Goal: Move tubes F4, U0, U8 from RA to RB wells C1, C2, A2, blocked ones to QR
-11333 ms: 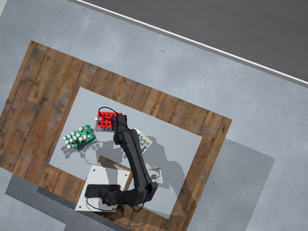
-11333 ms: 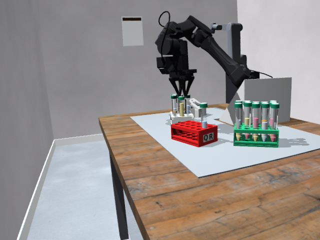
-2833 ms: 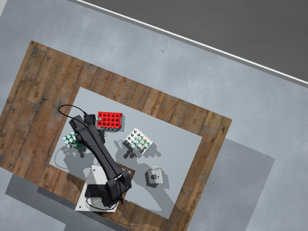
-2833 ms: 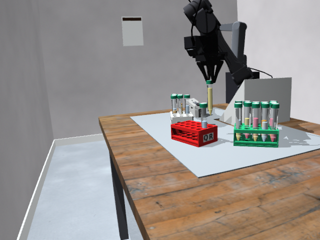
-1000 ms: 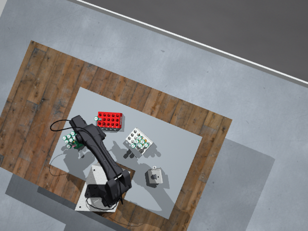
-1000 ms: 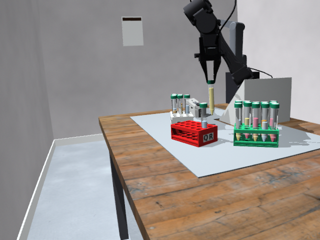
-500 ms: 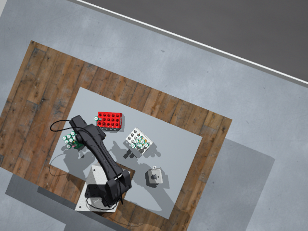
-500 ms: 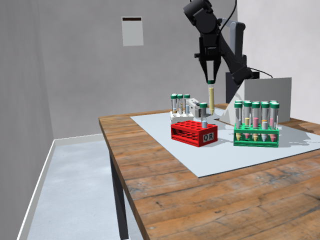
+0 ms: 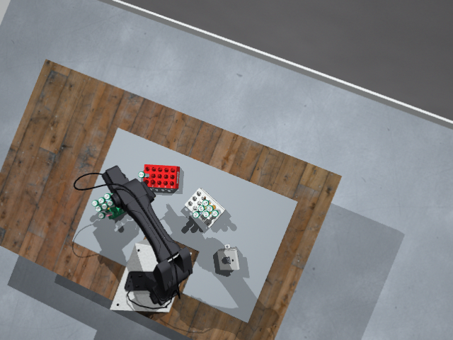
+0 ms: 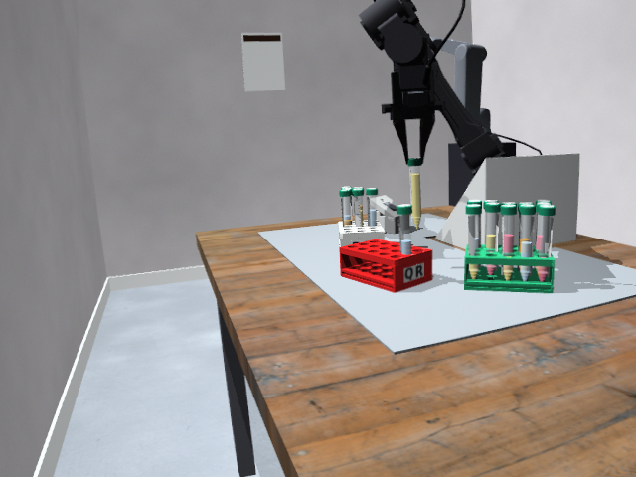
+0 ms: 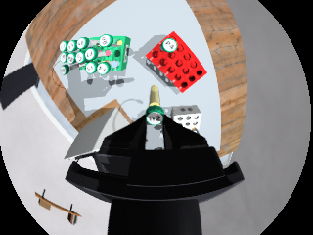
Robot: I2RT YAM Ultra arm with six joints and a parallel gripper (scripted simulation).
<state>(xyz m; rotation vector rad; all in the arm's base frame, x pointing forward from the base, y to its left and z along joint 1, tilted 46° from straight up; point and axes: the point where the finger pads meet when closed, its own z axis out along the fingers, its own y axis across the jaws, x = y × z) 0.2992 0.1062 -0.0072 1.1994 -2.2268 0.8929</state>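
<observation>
My hand is 1 cm short of the tube with yellow filling, 1 cm to the right of it and 6 cm above it. The rest, counted from my hand: red rack QR (7 cm ahead, 2 cm to the left, 16 cm below); tube (7 cm ahead, 7 cm to the left, 12 cm below); white rack RB (1 cm ahead, 18 cm to the right, 16 cm below).
</observation>
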